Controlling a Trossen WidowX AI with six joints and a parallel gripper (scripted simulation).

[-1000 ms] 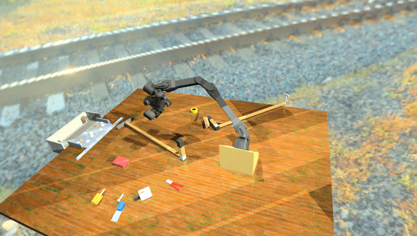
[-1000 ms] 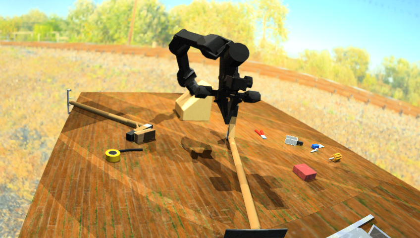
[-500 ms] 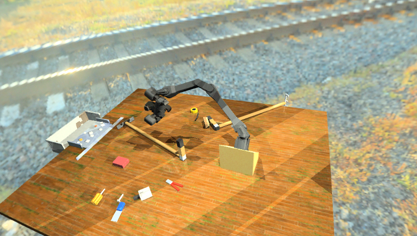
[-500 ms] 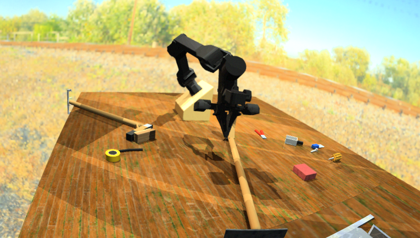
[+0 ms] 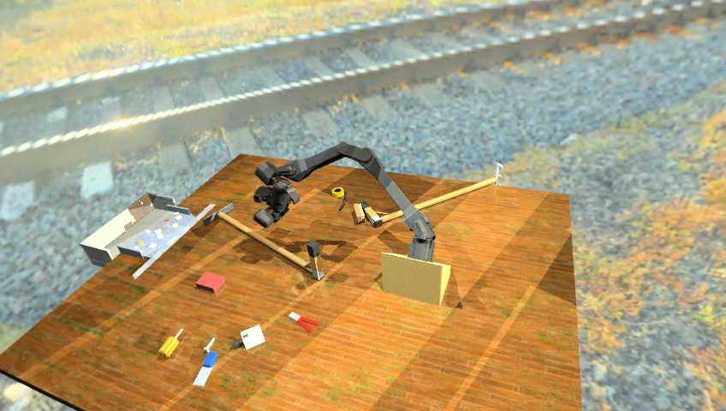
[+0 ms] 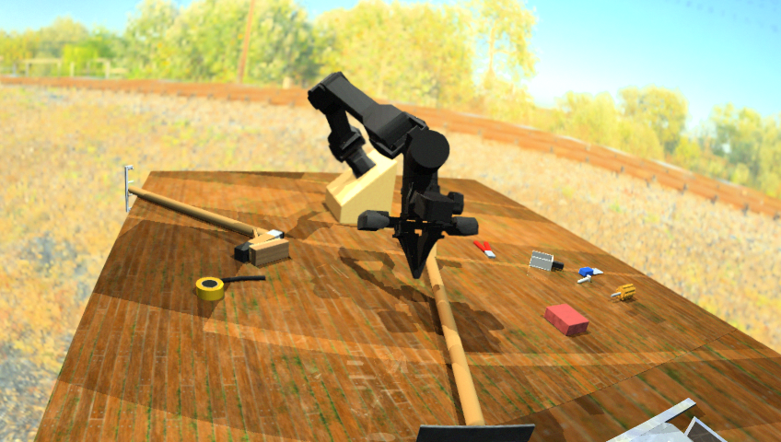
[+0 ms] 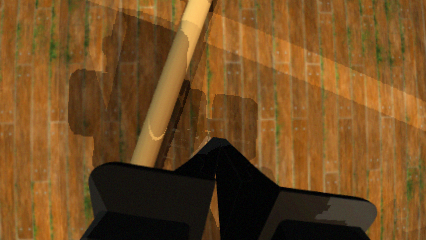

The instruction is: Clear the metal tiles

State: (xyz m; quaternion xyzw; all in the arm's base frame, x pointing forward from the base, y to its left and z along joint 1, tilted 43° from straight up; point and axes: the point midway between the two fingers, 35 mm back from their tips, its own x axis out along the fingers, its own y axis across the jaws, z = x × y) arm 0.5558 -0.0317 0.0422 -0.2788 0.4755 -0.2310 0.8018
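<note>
The long scraper lies 20 mm ahead of my gripper tip, 50 mm to the left of it and 10 mm below it. The rest, counted from my gripper tip: red block (70 mm ahead, 290 mm to the left, 60 mm below); then wooden block (230 mm behind, 220 mm to the right, 60 mm below); then yellow tape roll (80 mm behind, 330 mm to the right, 60 mm below).
</note>
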